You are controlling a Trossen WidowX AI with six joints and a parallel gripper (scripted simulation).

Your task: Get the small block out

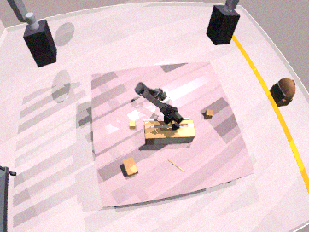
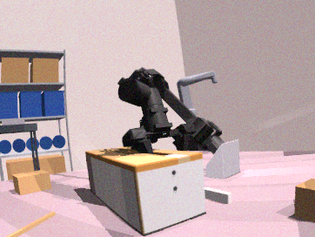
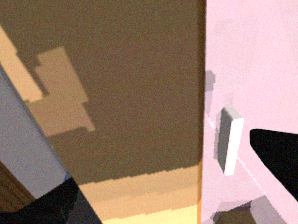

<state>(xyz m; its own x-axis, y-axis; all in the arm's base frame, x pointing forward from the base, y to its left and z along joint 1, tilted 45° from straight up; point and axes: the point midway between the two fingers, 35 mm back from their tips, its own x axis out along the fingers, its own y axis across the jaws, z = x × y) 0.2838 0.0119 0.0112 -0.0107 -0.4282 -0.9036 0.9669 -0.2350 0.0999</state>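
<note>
Now: the block 60 mm ahead of my gripper tip and 10 mm to the left of it. The rest, counted from my gripper tip: flat tan piece: 450 mm to the right, 240 mm ahead, 60 mm below; thin stick: 320 mm ahead, 100 mm to the right, 80 mm below; box: 70 mm to the right, 20 mm below, 20 mm ahead.
</note>
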